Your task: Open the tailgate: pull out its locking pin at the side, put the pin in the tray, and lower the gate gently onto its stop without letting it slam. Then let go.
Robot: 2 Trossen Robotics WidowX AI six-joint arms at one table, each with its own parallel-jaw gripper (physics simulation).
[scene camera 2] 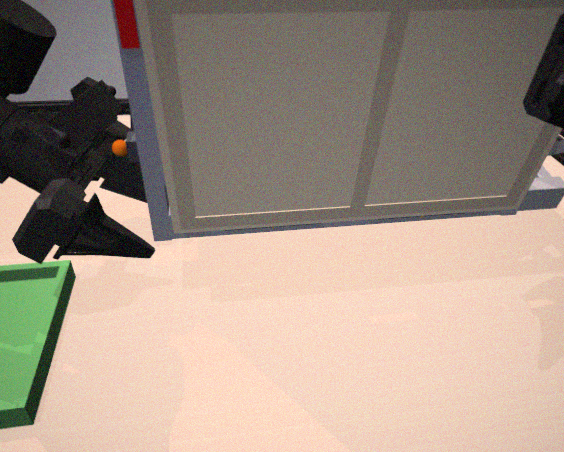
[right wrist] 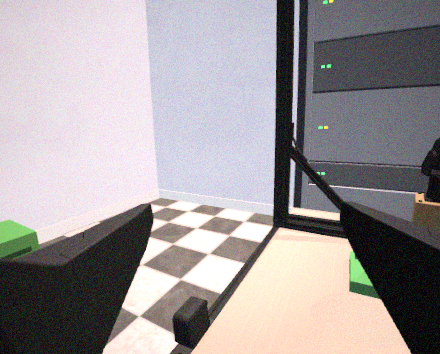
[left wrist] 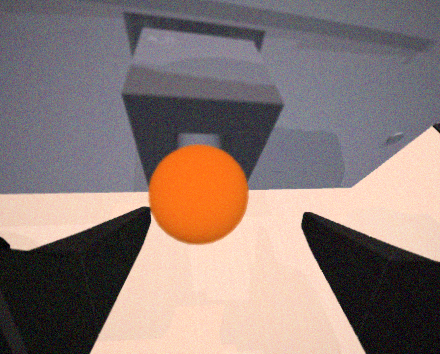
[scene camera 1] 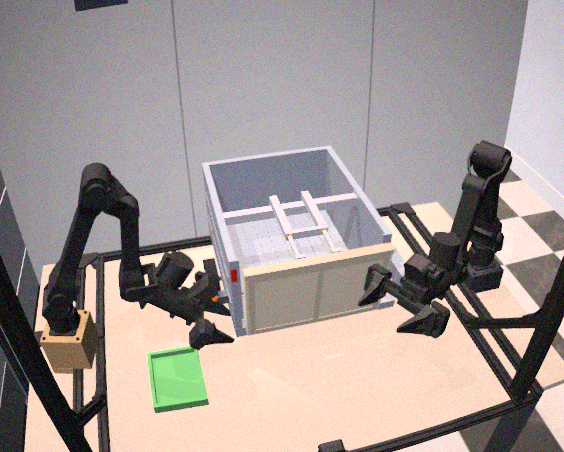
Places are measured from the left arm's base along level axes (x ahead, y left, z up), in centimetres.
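Pixels of known places: left gripper, fingertip midpoint: [scene camera 1: 232, 327]; right gripper, fingertip midpoint: [right wrist: 245, 211] [scene camera 1: 377, 316]; left arm's base, link origin: [scene camera 1: 65, 325]; right arm's base, link origin: [scene camera 1: 480, 261].
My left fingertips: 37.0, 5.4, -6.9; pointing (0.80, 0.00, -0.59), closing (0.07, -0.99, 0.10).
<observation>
For each thing: its top centre in the pictures, then the offset to it from my left fingertips, as dx, dy, dz. "spot": a spot on its surface instead.
- locking pin's orange ball head, top centre: [left wrist: 203, 163] [scene camera 2: 119, 140] [scene camera 1: 214, 296] -3.2, +1.6, +8.5
- green tray, top centre: [scene camera 1: 175, 375] [right wrist: 397, 273] -12.3, -12.2, -1.8
- grey-blue box, surface spot: [scene camera 2: 142, 110] spot: +1.9, -5.7, +14.8
- pale ladder-like frame, surface spot: [scene camera 1: 308, 231] spot: +16.7, +1.8, +24.6
The locking pin's orange ball head [scene camera 1: 215, 299] [scene camera 2: 119, 147] [left wrist: 198, 195] sticks out from a dark block on the box's left side; its shaft enters the block. My left gripper [scene camera 1: 230, 327] [left wrist: 227, 216] is open and empty beside it; in the left wrist view the ball shows near the picture-left fingertip. The tan tailgate [scene camera 1: 285, 300] [scene camera 2: 280, 115] stands upright, closing the box's front. The green tray [scene camera 1: 180, 406] [scene camera 2: 47, 345] [right wrist: 357, 272] lies at the front left, and its visible floor holds no pin. My right gripper [scene camera 1: 380, 317] [right wrist: 245, 211] is open in front of the tailgate's right end.
The grey-blue box [scene camera 1: 237, 310] [scene camera 2: 142, 110] stands mid-table with a pale ladder-like frame [scene camera 1: 308, 231] inside. Black frame rails [scene camera 1: 102, 350] border the table. A green object [right wrist: 15, 237] shows partly at the left edge of the right wrist view; what it is cannot be told.
</observation>
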